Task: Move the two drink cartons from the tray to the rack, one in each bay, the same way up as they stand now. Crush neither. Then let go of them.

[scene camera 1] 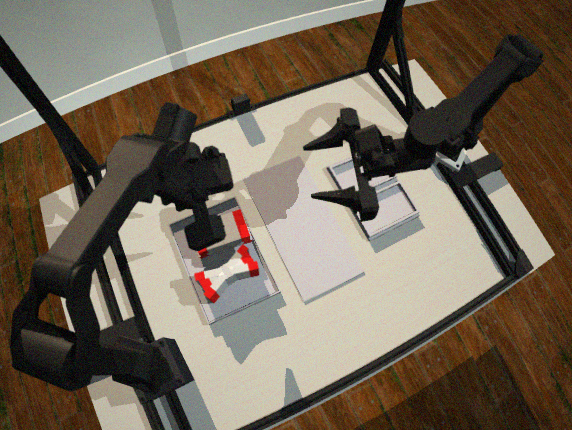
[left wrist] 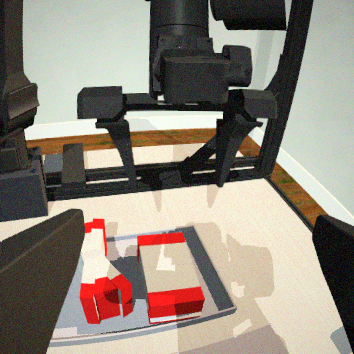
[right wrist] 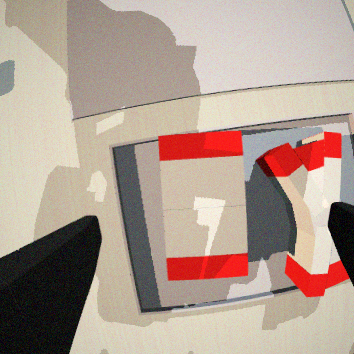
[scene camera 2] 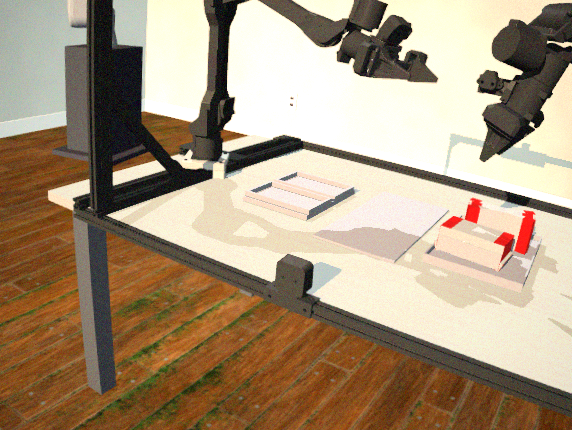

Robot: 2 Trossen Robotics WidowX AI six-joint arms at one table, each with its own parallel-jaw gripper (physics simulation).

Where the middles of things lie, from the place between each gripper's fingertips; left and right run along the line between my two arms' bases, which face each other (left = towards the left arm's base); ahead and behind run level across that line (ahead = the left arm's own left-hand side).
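Grey tray (scene camera 1: 244,293): my right hand is 180 mm above it, 40 mm short of it and 40 mm to the left of it. Pale mat (scene camera 1: 314,249): 190 mm below my right hand, 80 mm ahead of it, 160 mm to the left of it.
Pale mat: 290 mm below my left hand, 20 mm to the left of it. Grey tray: 280 mm below my left hand, 50 mm behind it, 180 mm to the right of it.
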